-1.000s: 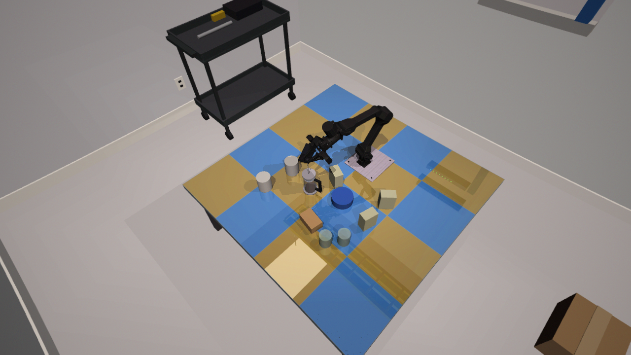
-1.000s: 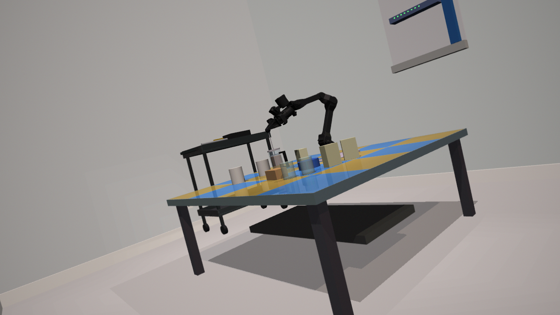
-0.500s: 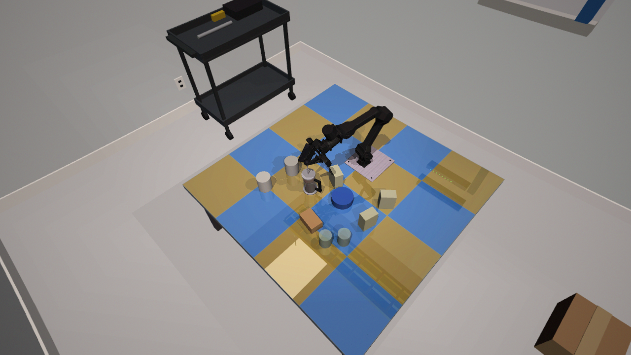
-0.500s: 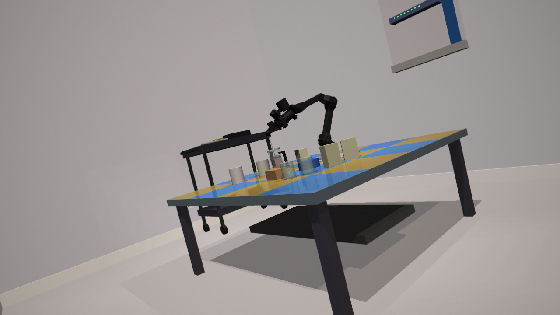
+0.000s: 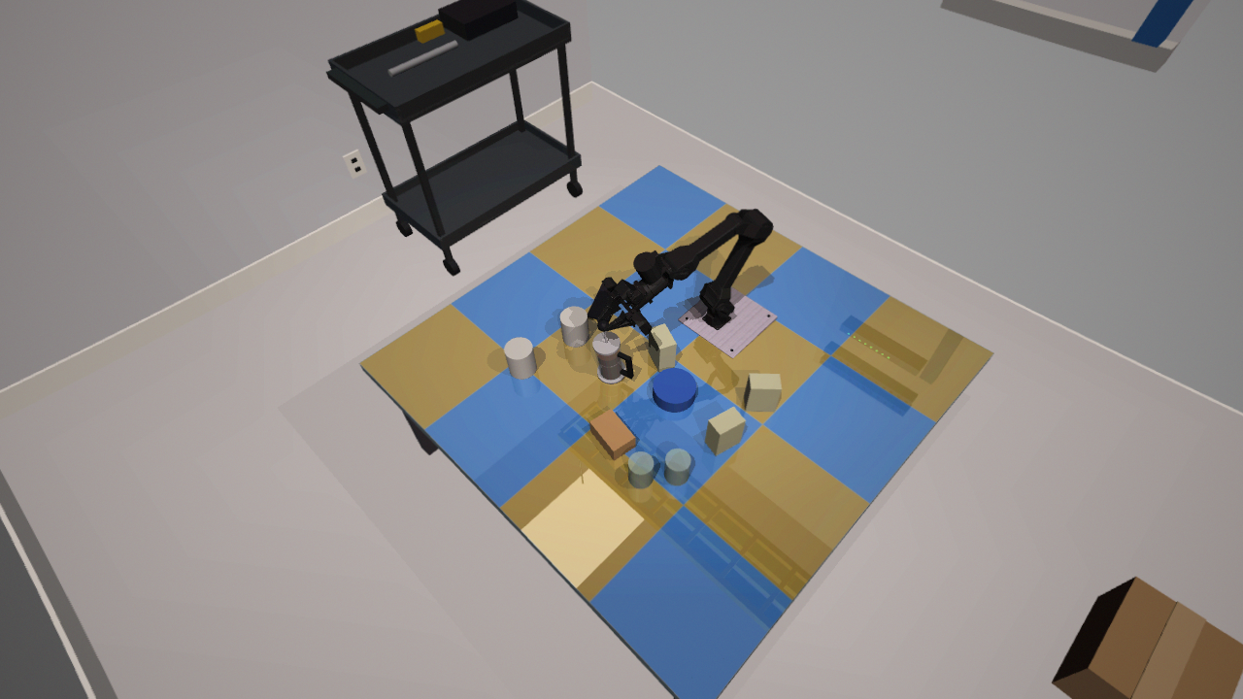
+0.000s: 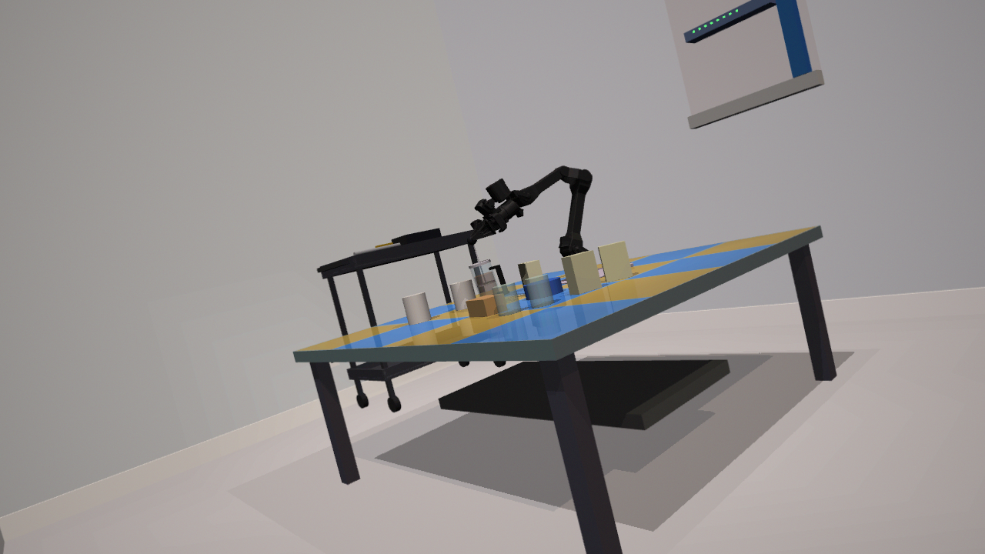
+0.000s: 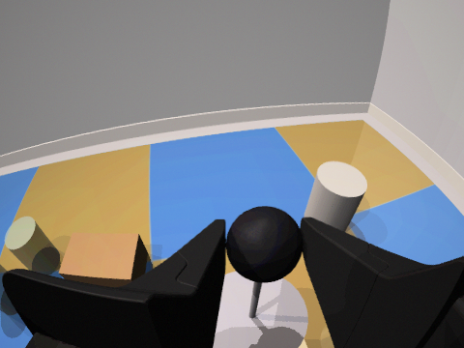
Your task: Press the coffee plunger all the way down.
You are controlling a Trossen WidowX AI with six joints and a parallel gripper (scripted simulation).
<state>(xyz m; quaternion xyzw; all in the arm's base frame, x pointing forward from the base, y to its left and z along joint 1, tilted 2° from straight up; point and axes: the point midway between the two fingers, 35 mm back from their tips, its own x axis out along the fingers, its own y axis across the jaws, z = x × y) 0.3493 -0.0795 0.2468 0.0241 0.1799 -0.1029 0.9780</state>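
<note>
Right now the glass coffee press is 110 mm below my gripper tip, 20 mm to the left of it and 20 mm behind it. Round my gripper tip: dark flat slab 220 mm below, 210 mm to the right, 200 mm behind; then blue disc 210 mm below, 180 mm to the left, 100 mm behind.
</note>
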